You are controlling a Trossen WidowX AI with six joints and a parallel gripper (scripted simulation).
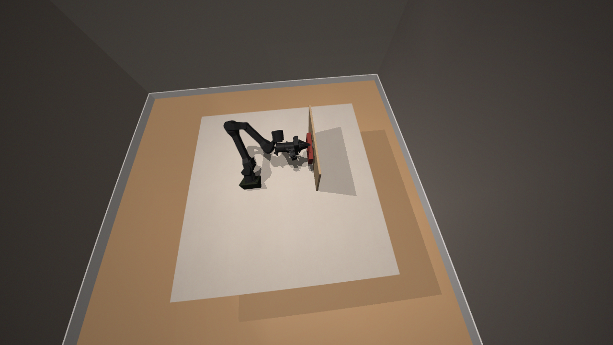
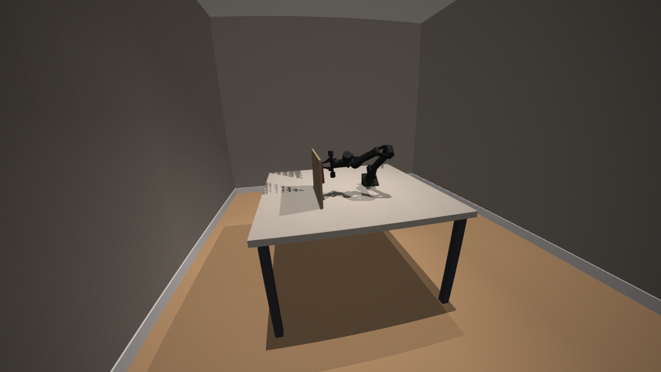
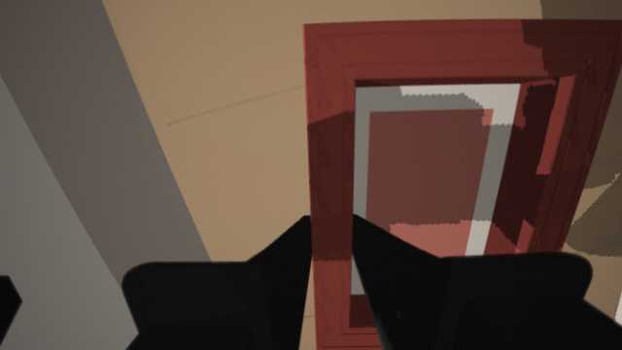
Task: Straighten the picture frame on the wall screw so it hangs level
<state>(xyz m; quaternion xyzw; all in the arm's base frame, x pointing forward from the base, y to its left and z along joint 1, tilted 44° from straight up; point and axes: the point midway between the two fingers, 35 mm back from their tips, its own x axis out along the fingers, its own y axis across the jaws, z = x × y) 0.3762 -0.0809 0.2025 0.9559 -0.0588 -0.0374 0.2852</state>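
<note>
Right now the red picture frame is 1 cm ahead of my gripper tip, 1 cm to the left of it and 5 cm below it. The rest, counted from my gripper tip: tan wall panel (2 cm ahead, 7 cm below).
</note>
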